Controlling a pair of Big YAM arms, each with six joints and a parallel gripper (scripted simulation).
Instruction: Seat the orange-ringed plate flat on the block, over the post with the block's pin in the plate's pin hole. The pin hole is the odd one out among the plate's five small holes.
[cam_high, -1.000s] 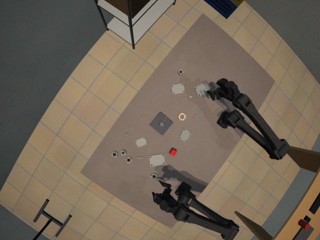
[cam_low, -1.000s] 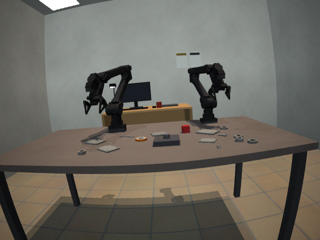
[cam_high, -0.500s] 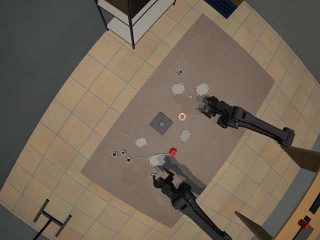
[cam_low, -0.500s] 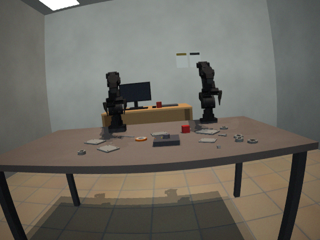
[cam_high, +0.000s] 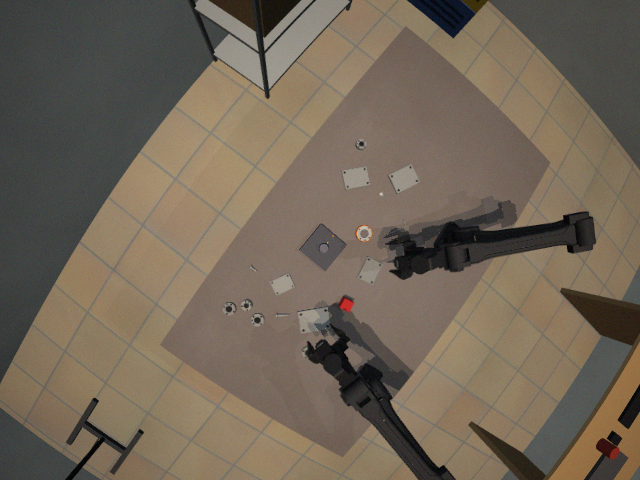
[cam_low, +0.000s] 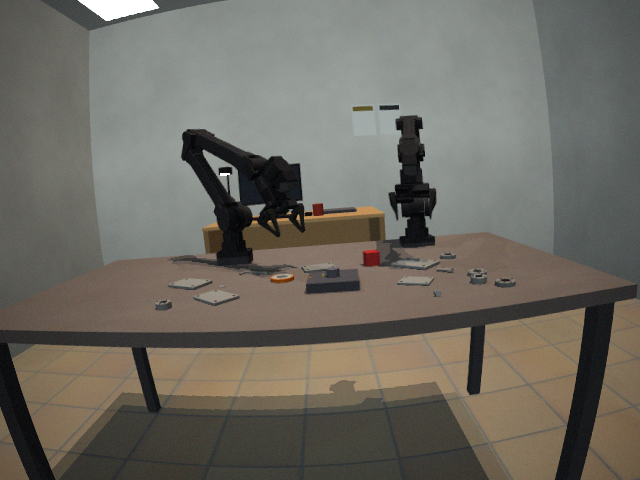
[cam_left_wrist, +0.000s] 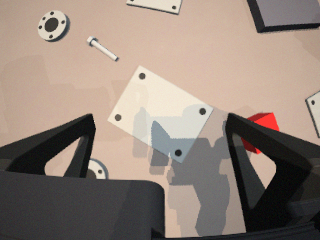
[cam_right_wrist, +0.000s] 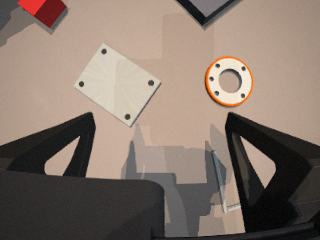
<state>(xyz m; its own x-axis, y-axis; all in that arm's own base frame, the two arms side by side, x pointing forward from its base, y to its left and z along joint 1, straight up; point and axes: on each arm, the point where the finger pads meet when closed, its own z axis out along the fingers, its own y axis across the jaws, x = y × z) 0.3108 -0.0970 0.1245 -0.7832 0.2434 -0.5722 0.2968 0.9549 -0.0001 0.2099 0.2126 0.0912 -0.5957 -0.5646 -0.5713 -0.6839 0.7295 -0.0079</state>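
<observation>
Now: right hand 200 mm short of the dark grey block, 60 mm to the right of it and 100 mm above it. Also, from my right hand: grey square plate (70 mm to the left, 110 mm below); then red cube (20 mm ahead, 230 mm to the left, 100 mm below).
</observation>
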